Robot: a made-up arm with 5 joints.
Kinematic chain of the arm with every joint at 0, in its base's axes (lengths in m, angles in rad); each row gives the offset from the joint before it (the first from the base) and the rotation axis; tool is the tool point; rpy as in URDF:
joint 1: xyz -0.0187 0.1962 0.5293 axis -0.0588 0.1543 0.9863
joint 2: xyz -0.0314 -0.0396 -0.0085 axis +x
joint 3: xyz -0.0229 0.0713 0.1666 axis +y
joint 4: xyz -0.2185 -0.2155 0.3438 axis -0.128 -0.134 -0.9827
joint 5: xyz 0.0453 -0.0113 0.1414 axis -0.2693 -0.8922 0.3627
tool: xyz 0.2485 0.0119 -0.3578 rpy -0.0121 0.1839 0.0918
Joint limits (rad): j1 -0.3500..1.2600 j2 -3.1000..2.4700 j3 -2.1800..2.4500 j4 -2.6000..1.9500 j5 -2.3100..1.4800
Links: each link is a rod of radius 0.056 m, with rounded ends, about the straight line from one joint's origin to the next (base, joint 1, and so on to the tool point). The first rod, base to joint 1, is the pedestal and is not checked.
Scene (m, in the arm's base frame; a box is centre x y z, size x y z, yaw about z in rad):
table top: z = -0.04
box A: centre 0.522 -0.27 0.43 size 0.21 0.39 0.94 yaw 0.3
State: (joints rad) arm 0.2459 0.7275 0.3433 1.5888 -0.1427
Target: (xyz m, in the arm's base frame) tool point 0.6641 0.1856 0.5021
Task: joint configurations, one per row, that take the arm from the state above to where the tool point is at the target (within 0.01 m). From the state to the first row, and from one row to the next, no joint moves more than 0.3 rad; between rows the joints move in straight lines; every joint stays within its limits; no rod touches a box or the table.
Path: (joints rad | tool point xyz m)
1: 0.3353 0.4347 0.4026 1.5929 -0.2215 | 0.0017 -0.4172 0.7129
2: 0.4247 0.1419 0.4619 1.5971 -0.3003 | 0.0340 -0.3125 0.8582
3: 0.5141 -0.1509 0.5212 1.6012 -0.3792 | 0.0324 -0.1766 0.9612
4: 0.6035 -0.4437 0.5805 1.6053 -0.4580 | -0.0044 -0.0307 1.0144
5: 0.6929 -0.7365 0.6398 1.6095 -0.5368 | -0.0706 0.1045 1.0159
6: 0.7823 -1.0293 0.6991 1.6136 -0.6156 | -0.1544 0.2119 0.9691
7: 0.8619 -0.7673 0.7850 1.4752 -0.4543 | -0.0159 0.1423 1.0307
8: 0.9415 -0.5052 0.8709 1.3368 -0.2930 | 0.1595 0.0875 1.0266
9: 1.0211 -0.2432 0.9568 1.1985 -0.1317 | 0.3381 0.0644 0.9443
10: 1.1008 0.0189 1.0427 1.0601 0.0296 | 0.4787 0.0839 0.7913
11: 1.1804 0.2809 1.1286 0.9217 0.1909 | 0.5448 0.1452 0.5961
12: 1.2600 0.5430 1.2145 0.7833 0.3522 | 0.5179 0.2359 0.4012
13: 1.2600 0.5538 1.0100 0.8859 0.4137 | 0.5943 0.2232 0.4471
14: 1.2600 0.5646 0.8055 0.9885 0.4752 | 0.6641 0.1856 0.5021

